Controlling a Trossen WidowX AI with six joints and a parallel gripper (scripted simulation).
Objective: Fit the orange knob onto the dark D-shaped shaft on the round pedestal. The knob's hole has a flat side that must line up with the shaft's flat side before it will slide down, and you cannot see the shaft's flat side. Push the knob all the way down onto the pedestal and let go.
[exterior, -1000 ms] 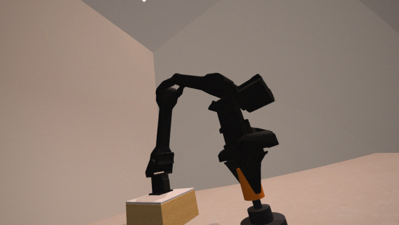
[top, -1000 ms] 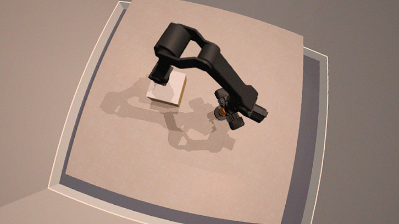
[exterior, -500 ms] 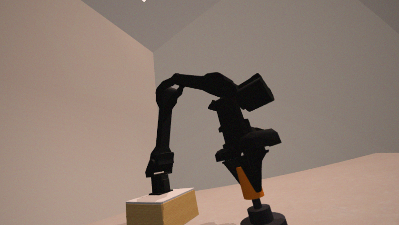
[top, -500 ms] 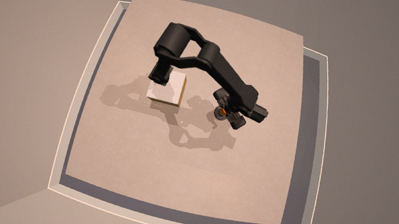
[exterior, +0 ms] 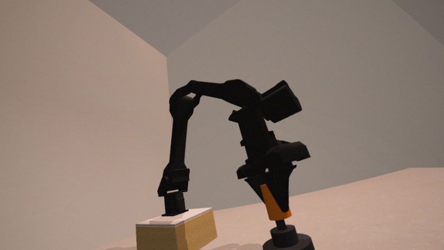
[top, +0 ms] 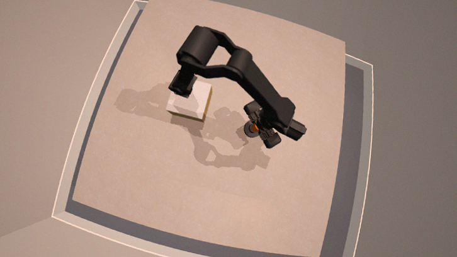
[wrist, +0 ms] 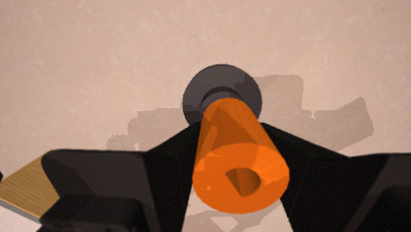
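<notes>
Right now my gripper tip is 2 cm below the orange knob. From my gripper tip the other things lie so: round dark pedestal (4 cm below).
</notes>
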